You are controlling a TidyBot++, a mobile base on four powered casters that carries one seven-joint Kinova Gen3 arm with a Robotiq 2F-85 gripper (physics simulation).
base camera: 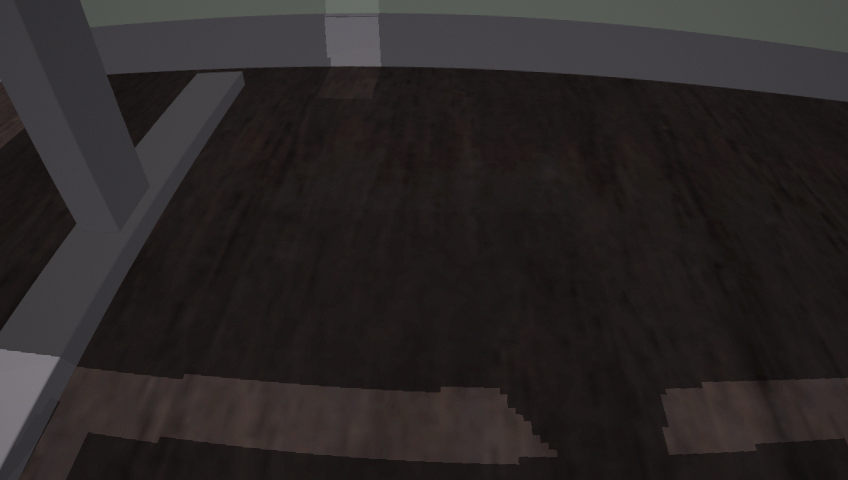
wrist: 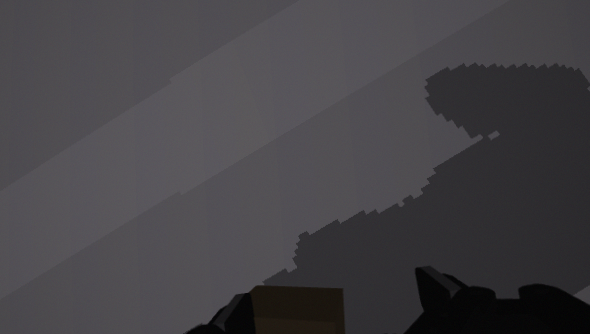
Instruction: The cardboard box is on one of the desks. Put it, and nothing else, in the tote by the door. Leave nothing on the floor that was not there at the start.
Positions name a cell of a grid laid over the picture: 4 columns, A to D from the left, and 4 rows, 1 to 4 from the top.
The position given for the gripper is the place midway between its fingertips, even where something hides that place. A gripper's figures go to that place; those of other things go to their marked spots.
The gripper (wrist: C4) is 0.16 m from the lens. A grey desk (wrist: B2): 0.23 m from the lens.
